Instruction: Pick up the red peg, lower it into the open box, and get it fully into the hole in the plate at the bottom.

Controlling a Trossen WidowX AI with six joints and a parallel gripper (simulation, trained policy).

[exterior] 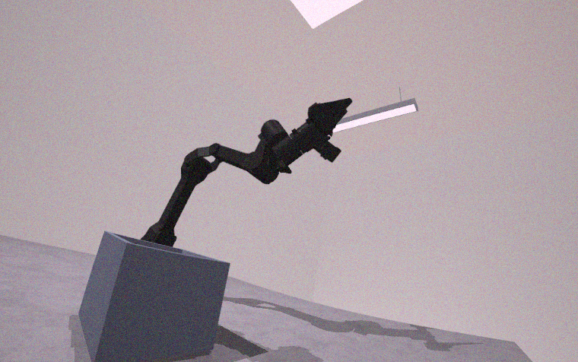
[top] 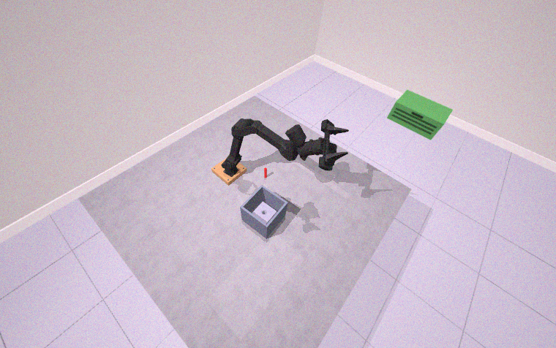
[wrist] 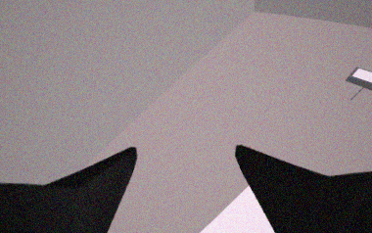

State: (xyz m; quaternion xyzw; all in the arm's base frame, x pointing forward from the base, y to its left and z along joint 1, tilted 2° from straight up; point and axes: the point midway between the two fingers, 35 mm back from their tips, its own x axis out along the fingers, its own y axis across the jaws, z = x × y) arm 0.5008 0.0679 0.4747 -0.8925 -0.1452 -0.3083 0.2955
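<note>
The red peg lies 36 cm behind my gripper tip, 1 cm to the left of it and 48 cm below it. Also, from my gripper tip: plate: 21 cm behind, 20 cm to the right, 47 cm below.
</note>
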